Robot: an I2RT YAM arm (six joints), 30 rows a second.
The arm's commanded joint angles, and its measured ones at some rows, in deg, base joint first. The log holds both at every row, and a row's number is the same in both.
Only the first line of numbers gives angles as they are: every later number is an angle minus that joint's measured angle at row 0.
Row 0, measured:
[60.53 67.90 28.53 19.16 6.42 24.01]
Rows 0 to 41, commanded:
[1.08 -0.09 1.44 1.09 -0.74 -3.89]
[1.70 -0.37 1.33 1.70 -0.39 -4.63]
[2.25 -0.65 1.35 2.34 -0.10 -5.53]
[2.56 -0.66 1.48 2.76 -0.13 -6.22]
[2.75 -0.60 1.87 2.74 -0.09 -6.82]
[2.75 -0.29 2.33 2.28 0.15 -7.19]
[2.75 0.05 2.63 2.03 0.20 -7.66]
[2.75 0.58 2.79 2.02 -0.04 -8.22]
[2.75 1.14 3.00 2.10 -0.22 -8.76]
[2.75 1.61 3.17 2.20 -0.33 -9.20]
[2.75 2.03 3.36 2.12 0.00 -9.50]
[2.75 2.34 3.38 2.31 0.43 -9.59]
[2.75 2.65 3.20 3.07 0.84 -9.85]
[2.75 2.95 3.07 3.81 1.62 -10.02]
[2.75 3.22 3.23 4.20 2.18 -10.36]
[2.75 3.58 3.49 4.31 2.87 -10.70]
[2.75 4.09 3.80 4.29 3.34 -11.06]
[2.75 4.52 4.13 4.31 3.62 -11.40]
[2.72 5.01 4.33 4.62 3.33 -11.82]
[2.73 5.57 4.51 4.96 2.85 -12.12]
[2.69 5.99 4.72 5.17 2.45 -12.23]
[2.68 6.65 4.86 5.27 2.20 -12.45]
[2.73 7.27 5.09 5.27 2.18 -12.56]
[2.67 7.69 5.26 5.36 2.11 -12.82]
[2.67 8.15 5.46 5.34 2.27 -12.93]
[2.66 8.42 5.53 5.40 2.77 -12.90]
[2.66 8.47 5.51 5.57 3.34 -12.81]
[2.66 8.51 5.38 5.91 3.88 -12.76]
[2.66 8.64 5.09 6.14 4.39 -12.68]
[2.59 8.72 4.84 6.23 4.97 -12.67]
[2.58 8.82 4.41 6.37 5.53 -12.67]
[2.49 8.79 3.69 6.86 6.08 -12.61]
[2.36 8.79 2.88 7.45 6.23 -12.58]
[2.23 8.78 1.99 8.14 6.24 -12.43]
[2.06 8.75 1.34 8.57 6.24 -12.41]
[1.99 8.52 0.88 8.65 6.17 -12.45]
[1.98 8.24 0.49 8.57 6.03 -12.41]
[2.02 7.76 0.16 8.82 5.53 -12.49]
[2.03 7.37 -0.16 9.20 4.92 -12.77]
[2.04 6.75 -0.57 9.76 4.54 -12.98]
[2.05 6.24 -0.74 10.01 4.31 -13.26]
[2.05 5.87 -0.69 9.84 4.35 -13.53]
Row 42, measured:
[2.39 7.45 0.16 10.60 3.12 -12.44]
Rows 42 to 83, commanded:
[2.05 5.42 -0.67 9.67 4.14 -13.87]
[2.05 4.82 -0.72 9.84 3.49 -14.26]
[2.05 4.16 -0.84 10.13 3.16 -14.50]
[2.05 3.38 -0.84 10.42 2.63 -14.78]
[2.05 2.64 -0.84 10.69 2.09 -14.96]
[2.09 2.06 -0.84 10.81 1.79 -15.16]
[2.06 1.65 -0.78 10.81 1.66 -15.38]
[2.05 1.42 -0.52 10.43 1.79 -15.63]
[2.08 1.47 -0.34 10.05 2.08 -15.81]
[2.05 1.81 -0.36 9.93 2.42 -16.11]
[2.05 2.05 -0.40 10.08 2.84 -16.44]
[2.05 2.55 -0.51 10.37 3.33 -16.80]
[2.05 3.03 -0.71 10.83 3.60 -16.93]
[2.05 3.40 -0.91 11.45 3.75 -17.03]
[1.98 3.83 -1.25 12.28 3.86 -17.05]
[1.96 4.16 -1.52 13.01 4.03 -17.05]
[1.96 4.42 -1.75 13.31 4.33 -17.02]
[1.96 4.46 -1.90 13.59 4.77 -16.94]
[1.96 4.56 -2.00 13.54 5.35 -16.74]
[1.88 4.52 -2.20 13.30 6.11 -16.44]
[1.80 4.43 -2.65 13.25 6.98 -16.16]
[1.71 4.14 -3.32 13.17 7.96 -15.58]
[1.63 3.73 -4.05 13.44 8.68 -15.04]
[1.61 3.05 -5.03 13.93 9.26 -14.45]
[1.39 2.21 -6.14 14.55 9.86 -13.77]
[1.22 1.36 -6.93 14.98 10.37 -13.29]
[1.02 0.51 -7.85 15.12 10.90 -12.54]
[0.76 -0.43 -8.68 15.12 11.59 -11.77]
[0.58 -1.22 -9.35 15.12 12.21 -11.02]
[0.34 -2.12 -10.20 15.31 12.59 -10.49]
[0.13 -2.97 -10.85 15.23 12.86 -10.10]
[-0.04 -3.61 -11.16 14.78 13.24 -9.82]
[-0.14 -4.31 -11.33 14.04 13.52 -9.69]
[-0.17 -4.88 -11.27 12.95 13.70 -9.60]
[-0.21 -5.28 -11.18 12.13 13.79 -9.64]
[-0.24 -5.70 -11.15 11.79 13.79 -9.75]
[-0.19 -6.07 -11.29 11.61 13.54 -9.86]
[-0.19 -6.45 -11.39 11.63 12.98 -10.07]
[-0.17 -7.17 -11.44 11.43 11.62 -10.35]
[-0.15 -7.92 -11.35 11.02 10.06 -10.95]
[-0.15 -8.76 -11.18 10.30 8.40 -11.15]
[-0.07 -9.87 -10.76 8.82 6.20 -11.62]
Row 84, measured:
[0.70 -7.96 -10.25 14.42 7.19 -10.97]
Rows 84 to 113, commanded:
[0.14 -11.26 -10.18 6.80 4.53 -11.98]
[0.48 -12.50 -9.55 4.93 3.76 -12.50]
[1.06 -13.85 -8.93 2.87 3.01 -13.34]
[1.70 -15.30 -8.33 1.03 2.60 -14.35]
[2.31 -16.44 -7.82 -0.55 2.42 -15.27]
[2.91 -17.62 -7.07 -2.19 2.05 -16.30]
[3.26 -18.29 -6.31 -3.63 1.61 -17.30]
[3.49 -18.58 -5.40 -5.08 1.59 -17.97]
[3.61 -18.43 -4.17 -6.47 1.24 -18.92]
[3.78 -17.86 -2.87 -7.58 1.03 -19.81]
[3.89 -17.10 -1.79 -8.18 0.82 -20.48]
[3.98 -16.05 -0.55 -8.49 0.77 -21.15]
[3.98 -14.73 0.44 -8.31 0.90 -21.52]
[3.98 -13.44 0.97 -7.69 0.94 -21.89]
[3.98 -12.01 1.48 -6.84 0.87 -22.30]
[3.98 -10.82 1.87 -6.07 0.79 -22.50]
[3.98 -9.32 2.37 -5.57 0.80 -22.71]
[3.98 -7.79 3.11 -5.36 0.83 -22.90]
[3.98 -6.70 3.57 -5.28 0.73 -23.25]
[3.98 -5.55 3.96 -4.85 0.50 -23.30]
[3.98 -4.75 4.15 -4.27 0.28 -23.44]
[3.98 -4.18 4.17 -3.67 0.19 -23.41]
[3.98 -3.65 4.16 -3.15 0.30 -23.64]
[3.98 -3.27 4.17 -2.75 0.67 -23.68]
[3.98 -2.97 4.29 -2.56 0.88 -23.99]
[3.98 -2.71 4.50 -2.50 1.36 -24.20]
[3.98 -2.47 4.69 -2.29 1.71 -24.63]
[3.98 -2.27 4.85 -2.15 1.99 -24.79]
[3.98 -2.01 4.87 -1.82 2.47 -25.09]
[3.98 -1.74 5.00 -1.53 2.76 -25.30]
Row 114, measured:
[3.70 -2.14 3.30 -3.63 1.42 -23.15]
